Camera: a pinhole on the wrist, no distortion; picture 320 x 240 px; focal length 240.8 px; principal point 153.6 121.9 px. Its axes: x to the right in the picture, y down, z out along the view. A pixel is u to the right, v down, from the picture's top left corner.
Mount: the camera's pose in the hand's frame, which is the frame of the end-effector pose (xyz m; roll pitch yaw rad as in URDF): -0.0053 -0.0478 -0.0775 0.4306 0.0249 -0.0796
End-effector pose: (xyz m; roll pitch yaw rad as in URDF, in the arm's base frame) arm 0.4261 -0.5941 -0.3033 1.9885 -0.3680 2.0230
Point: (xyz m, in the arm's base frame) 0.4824 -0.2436 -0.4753
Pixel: 288 167
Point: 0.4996 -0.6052 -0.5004
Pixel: 40 124
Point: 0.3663 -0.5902 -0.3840
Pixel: 173 63
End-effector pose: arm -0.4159 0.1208 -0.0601 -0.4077 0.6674 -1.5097
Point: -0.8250 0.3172 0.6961
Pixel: outside the picture
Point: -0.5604 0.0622 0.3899
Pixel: 31 77
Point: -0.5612 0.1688 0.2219
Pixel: outside the picture
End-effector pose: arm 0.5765 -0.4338 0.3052 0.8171 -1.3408 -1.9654
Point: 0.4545 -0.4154 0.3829
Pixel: 285 174
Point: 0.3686 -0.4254 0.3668
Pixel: 250 86
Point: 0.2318 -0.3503 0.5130
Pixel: 298 107
